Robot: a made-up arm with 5 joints.
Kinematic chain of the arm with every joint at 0, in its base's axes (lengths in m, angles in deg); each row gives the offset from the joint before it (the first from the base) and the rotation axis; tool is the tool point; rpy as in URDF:
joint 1: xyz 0 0 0.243 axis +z
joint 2: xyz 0 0 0 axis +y
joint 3: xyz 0.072 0 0.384 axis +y
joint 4: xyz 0.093 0 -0.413 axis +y
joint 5: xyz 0.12 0 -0.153 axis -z
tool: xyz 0 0 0 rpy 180 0 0
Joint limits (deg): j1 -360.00..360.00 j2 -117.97..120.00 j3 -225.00..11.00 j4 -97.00..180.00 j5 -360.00..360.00
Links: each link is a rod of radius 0.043 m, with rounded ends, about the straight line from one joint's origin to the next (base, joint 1, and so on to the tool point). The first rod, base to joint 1, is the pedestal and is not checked.
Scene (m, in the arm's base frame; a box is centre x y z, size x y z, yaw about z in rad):
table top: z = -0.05
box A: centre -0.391 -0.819 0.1 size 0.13 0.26 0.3 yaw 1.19
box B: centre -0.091 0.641 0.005 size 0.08 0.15 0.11 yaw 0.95
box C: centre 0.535 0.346 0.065 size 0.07 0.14 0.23 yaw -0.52
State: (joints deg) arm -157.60 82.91 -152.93 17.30 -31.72
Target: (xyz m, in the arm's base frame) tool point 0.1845 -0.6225 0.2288
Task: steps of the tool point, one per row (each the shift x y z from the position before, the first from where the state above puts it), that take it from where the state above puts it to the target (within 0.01 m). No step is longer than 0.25 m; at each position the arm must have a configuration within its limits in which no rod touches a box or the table.
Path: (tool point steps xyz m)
1: 0.1058 -0.1887 0.0862
2: 0.1568 -0.1467 0.0836
3: 0.1901 -0.0910 0.0768
4: 0.1890 -0.0373 -0.0563
5: 0.1861 0.0241 -0.0517
6: 0.1627 0.0791 -0.0441
7: 0.1225 0.1207 -0.0337

